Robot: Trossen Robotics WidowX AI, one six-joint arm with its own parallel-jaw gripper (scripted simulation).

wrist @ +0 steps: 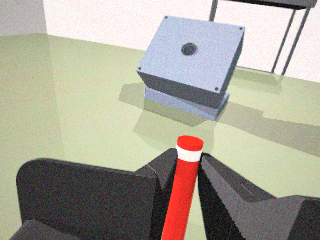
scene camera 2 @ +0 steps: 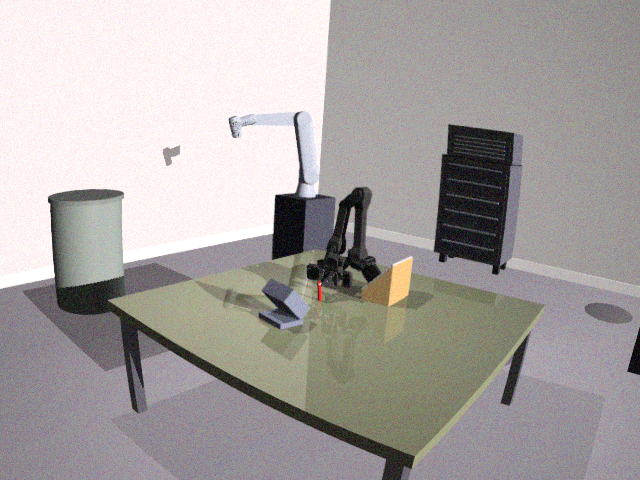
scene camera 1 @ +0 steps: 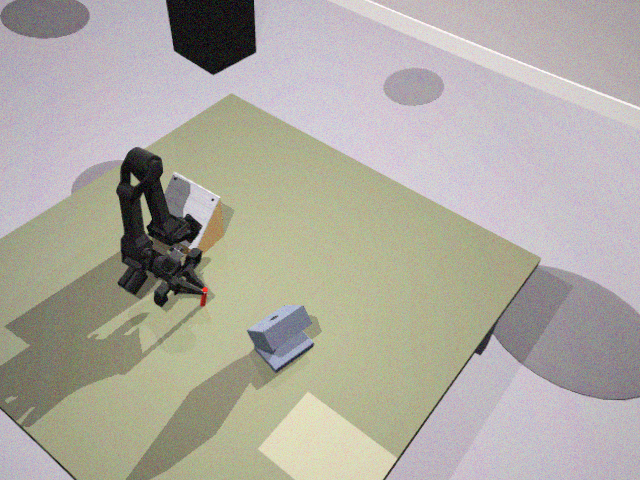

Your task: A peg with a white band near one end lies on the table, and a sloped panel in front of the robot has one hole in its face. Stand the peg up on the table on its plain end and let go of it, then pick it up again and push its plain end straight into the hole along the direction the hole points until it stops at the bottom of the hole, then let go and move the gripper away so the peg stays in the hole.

Labels:
my gripper: wrist 187, 158; scene camera 2; scene camera 1
same spot on my gripper: (scene camera 1: 180, 285) = (scene camera 2: 319, 272)
same spot on blue-grey sloped panel: (scene camera 2: 284, 298) = (scene camera 1: 308, 321)

